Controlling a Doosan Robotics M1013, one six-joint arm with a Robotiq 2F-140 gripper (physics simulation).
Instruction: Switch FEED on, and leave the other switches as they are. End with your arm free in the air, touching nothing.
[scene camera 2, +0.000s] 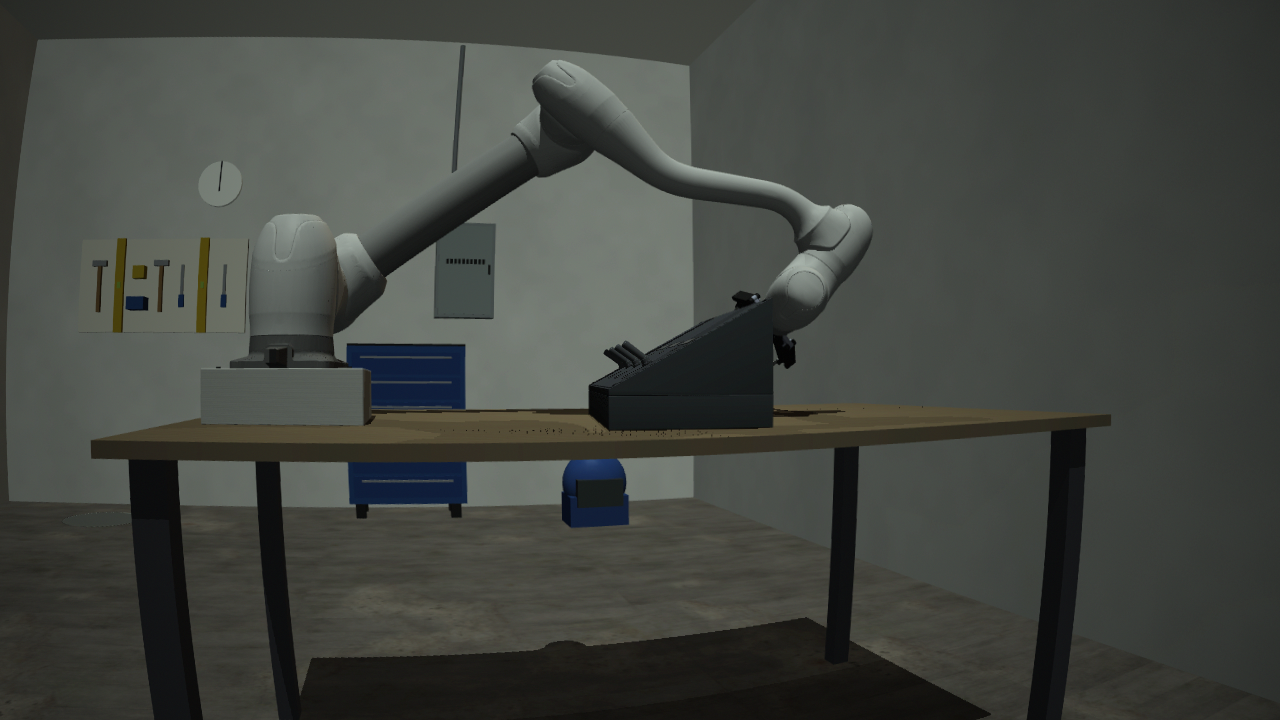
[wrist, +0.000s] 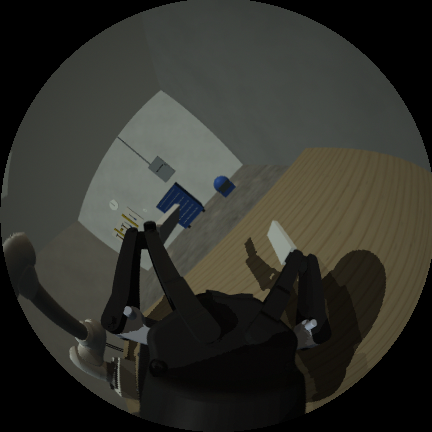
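Seen in the pictures: gripper, fingertip midpoint: (wrist: 225, 220); arm's base at its link origin: (scene camera 2: 291, 369).
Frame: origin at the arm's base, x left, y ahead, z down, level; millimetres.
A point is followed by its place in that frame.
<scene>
A dark sloped console (scene camera 2: 707, 380) {x -237, y 673, z 16 mm} stands on the table, with several black levers (scene camera 2: 623, 355) {x -44, y 582, z -25 mm} near its low front edge. Labels and individual switch positions are too small to read, so FEED cannot be picked out. My gripper (wrist: 225, 220) {x 352, y 961, z -81 mm} is open with nothing between its pale fingertips. In the scene view the gripper is partly hidden at the console's tall back end; dark parts of it show above the top edge and just behind the back. Whether it touches the console cannot be told. The levers cannot be made out in the wrist view.
The wooden table (scene camera 2: 939, 418) {x -168, y 1128, z 88 mm} (wrist: 370, 200) {x 281, y 1209, z 88 mm} carries the white base block (scene camera 2: 281, 395) {x -137, y 22, z 41 mm} at the left. The arm (scene camera 2: 465, 201) {x 154, y 302, z -332 mm} arches over to the console. A blue drawer cabinet (scene camera 2: 407, 483) (wrist: 179, 204) and a blue round-topped object (scene camera 2: 595, 501) (wrist: 223, 185) stand beyond the table.
</scene>
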